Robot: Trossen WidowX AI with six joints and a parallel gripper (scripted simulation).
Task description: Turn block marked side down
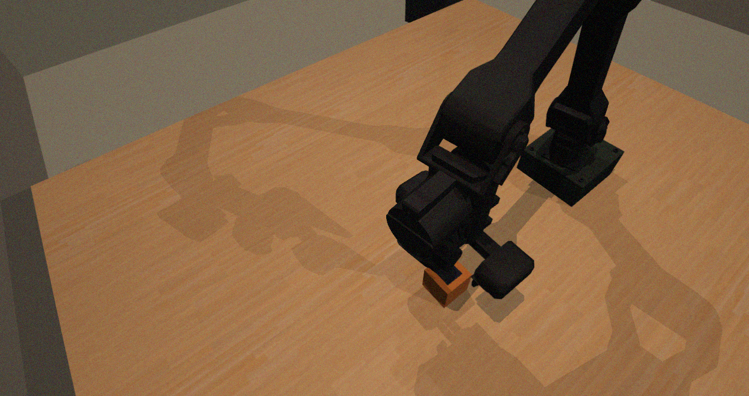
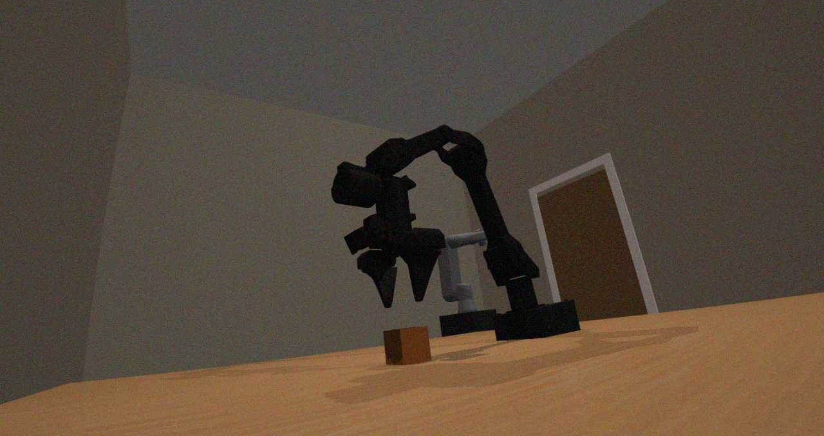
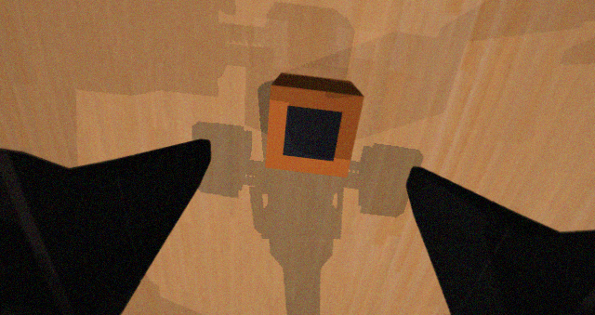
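Right now my gripper tip is 50 mm above the block.
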